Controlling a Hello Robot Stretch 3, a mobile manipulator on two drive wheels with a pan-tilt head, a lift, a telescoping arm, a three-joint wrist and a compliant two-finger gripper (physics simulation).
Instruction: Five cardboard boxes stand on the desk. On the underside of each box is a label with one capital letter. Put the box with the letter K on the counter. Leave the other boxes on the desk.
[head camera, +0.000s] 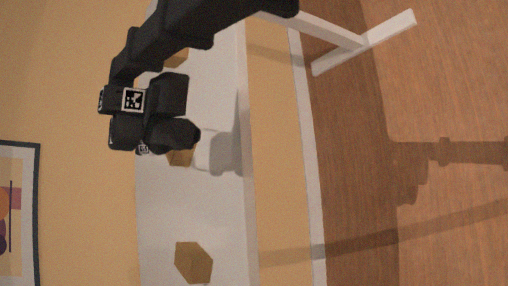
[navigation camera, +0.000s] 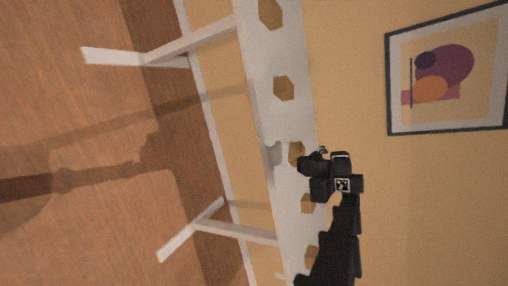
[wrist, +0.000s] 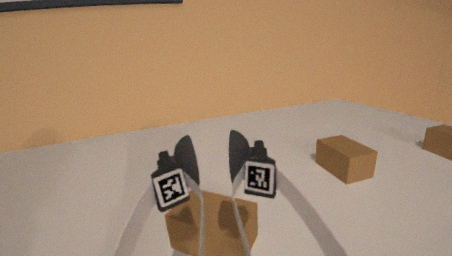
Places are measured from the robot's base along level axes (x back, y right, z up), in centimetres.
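Pixels of known places: gripper, fingertip midpoint: (navigation camera: 323, 156) (wrist: 211, 150).
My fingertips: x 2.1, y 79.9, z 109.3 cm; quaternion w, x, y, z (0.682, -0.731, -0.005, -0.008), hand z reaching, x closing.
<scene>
Behind a point stands the place of what it marks.
My gripper (wrist: 211, 150) @(x 2.1, y 79.9, z 109.3 cm) is open, with a gap between its two fingertips. It hangs above a brown cardboard box (wrist: 212, 225) @(x 1.4, y 81.5, z 100.1 cm) (head camera: 181, 158) @(x -2.0, y 82.7, z 97.8 cm) (navigation camera: 295, 153) @(x 0.9, y 80.9, z 98.1 cm) on the white desk (wrist: 90, 200) @(x -19.2, y 95.9, z 95.1 cm) (head camera: 190, 207) @(x -13.2, y 82.0, z 95.1 cm) (navigation camera: 287, 55) @(x -42.5, y 88.5, z 95.1 cm), and the finger shadows fall on the box. A second box (wrist: 345, 159) @(x 23.9, y 92.9, z 99.4 cm) (navigation camera: 307, 203) @(x 25.2, y 92.1, z 98.4 cm) (head camera: 176, 58) @(x 23.9, y 93.3, z 97.9 cm) stands to the right in the wrist view, and a third (wrist: 439, 142) @(x 49.3, y 96.8, z 97.9 cm) (navigation camera: 310, 257) @(x 50.0, y 91.7, z 98.0 cm) at its right edge. Two more boxes (navigation camera: 283, 88) @(x -23.6, y 69.4, z 99.1 cm) (navigation camera: 270, 14) @(x -45.7, y 62.0, z 99.2 cm) stand in the upper navigation view; one box (head camera: 193, 262) @(x -22.9, y 69.3, z 99.6 cm) shows low in the head view. No letters show. The counter does not show.
The arm (head camera: 185, 30) @(x 8.3, y 28.6, z 120.3 cm) (navigation camera: 340, 250) @(x 8.3, y 27.6, z 120.5 cm) reaches over the desk. The orange wall (wrist: 225, 60) @(x 10.8, y 146.9, z 114.5 cm) rises behind it, with a framed picture (head camera: 36, 210) @(x -25.9, y 134.4, z 134.2 cm) (navigation camera: 388, 90) @(x -27.2, y 134.1, z 134.9 cm). White desk legs (head camera: 345, 40) @(x 55.4, y 112.1, z 13.8 cm) (navigation camera: 170, 47) @(x -62.4, y 80.7, z 28.6 cm) stand on the wooden floor (head camera: 450, 90) @(x 30.7, y 64.5, z 0.1 cm) (navigation camera: 60, 100) @(x -31.0, y 40.3, z 0.1 cm).
</scene>
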